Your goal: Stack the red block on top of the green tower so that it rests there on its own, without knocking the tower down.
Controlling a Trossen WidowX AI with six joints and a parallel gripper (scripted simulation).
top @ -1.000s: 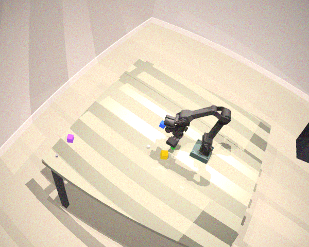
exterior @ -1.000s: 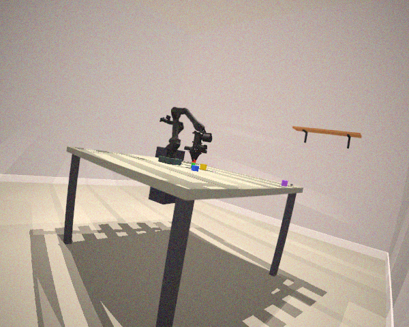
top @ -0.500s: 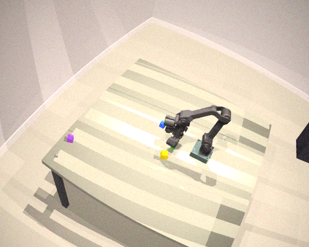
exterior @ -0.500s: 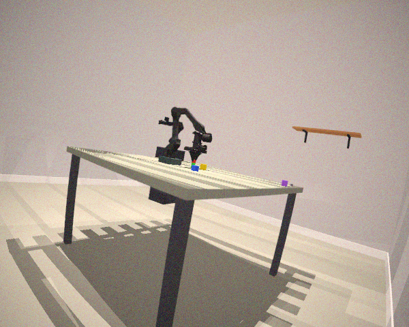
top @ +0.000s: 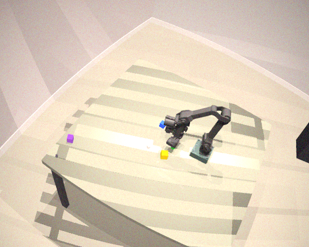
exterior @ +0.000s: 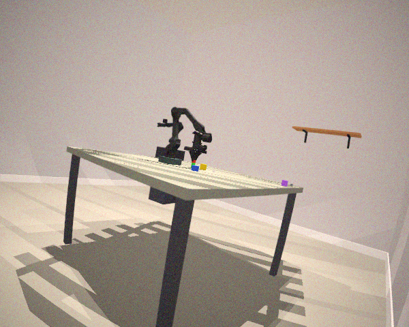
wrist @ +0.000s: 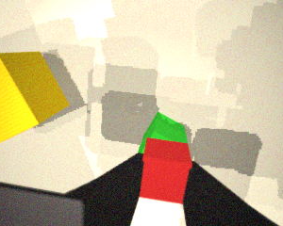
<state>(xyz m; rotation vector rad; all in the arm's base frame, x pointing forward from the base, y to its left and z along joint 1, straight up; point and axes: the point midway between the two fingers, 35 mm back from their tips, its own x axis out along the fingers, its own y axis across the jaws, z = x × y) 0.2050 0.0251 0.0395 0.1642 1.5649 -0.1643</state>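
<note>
The red block lies right at my gripper tip. The rest, counted from my gripper tip: yellow block: 9 cm to the left, 3 cm below, 3 cm ahead; blue block: 15 cm to the right, 12 cm ahead, 3 cm below; purple block: 63 cm ahead, 25 cm to the left, 3 cm below.
</note>
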